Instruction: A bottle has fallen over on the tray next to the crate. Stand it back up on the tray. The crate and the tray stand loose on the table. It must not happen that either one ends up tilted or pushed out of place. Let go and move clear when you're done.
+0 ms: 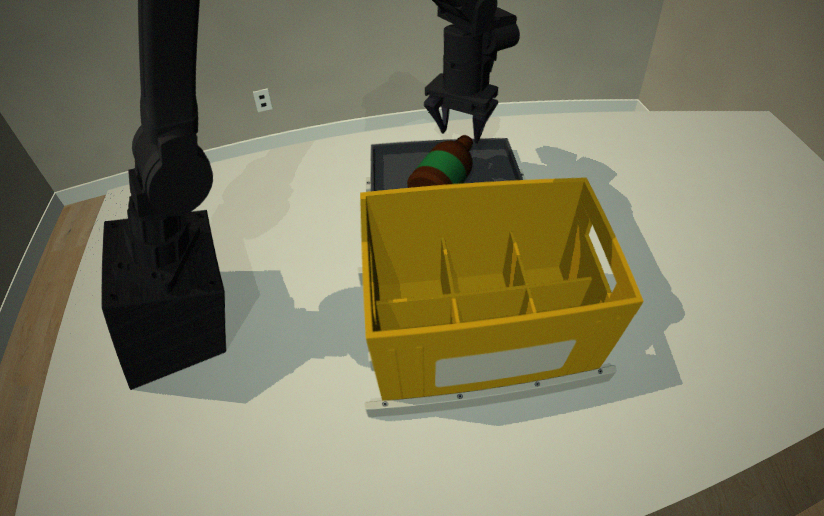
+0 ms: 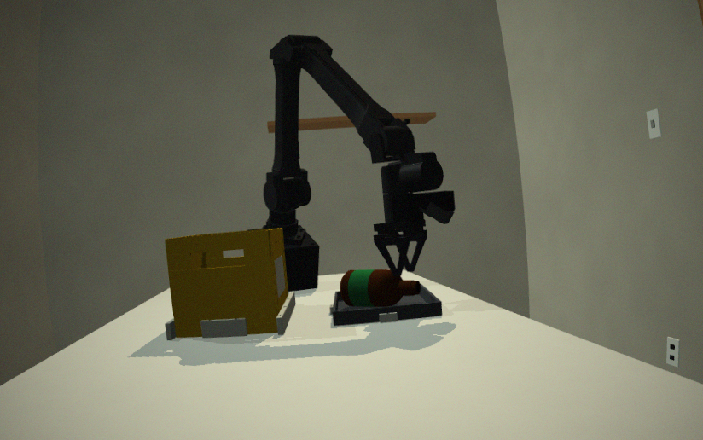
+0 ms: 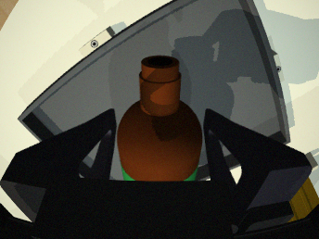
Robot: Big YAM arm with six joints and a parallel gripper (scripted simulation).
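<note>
The bottle lies 20 mm behind my hand, 40 mm to the right of it and 40 mm below it. Round my hand: tray 20 mm behind, 50 mm to the right, 60 mm below; then yellow crate 30 mm ahead, 330 mm to the right, 10 mm above.
</note>
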